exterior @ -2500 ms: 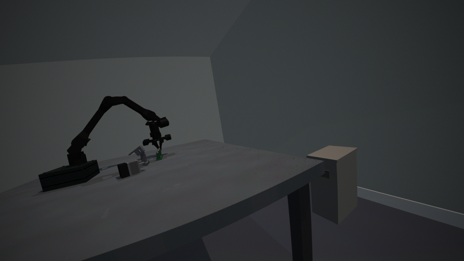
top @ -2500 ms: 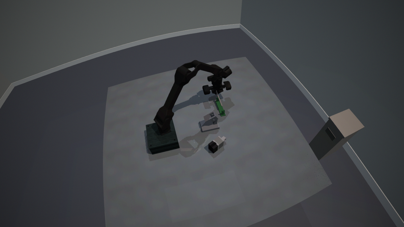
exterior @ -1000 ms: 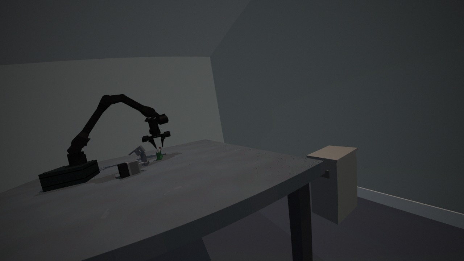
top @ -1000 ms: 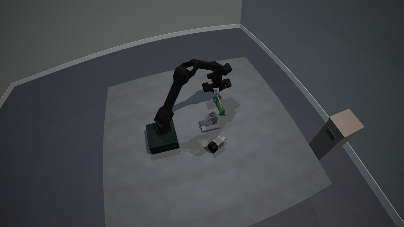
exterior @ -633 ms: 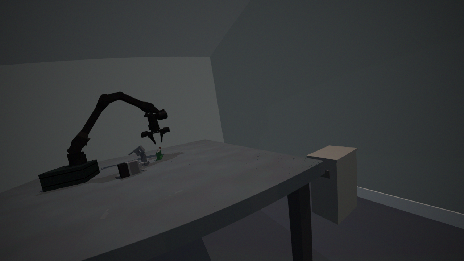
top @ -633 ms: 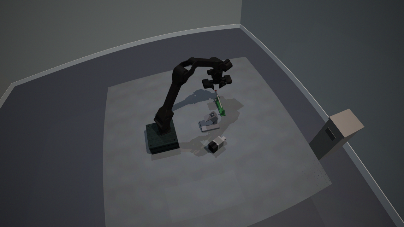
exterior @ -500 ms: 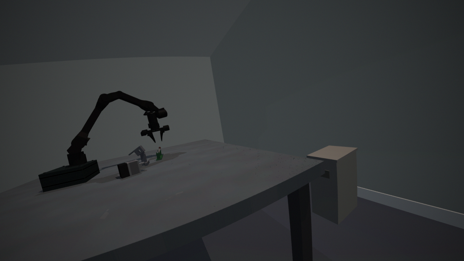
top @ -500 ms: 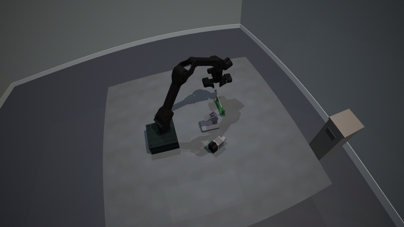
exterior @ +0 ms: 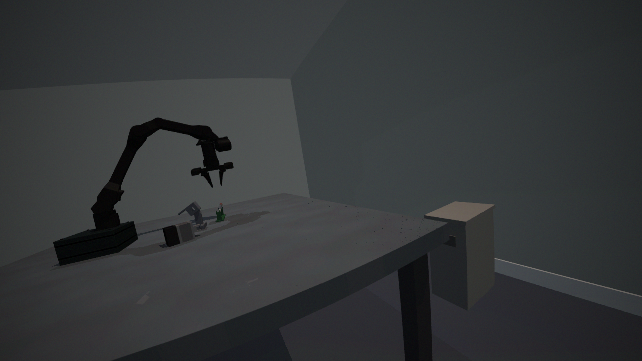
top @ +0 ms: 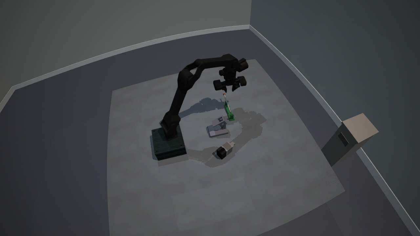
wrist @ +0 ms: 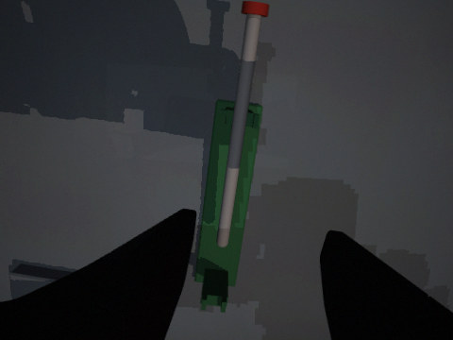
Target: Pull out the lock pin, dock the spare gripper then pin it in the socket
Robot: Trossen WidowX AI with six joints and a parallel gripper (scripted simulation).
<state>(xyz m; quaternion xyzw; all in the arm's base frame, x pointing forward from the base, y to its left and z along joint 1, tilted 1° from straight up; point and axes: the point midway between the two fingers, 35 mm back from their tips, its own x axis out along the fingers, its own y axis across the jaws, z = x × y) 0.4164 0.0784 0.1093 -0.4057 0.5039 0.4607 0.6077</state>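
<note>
My gripper tip is 12 cm above the green pin rack, 4 cm to the left of it and 2 cm past it. The rest, counted from my gripper tip: grey mount: 14 cm behind, 13 cm to the right, 10 cm below; spare gripper: 28 cm to the right, 17 cm behind, 12 cm below.
</note>
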